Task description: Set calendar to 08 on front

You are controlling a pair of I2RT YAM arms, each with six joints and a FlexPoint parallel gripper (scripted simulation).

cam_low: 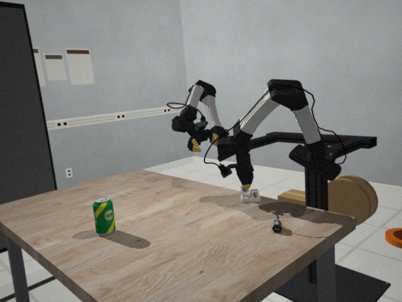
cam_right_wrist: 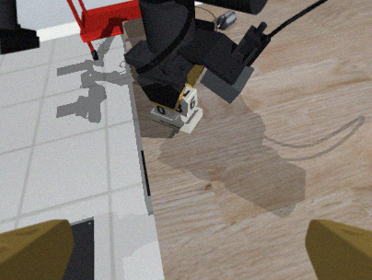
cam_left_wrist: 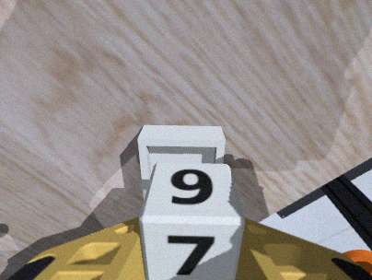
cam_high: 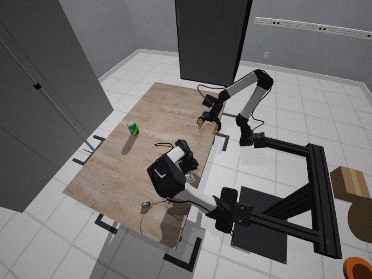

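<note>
Now: the white tray 1 cm behind my left hand, 1 cm to the left of it and 5 cm below it. Round my left hand: can (55 cm ahead, 16 cm to the right).
</note>
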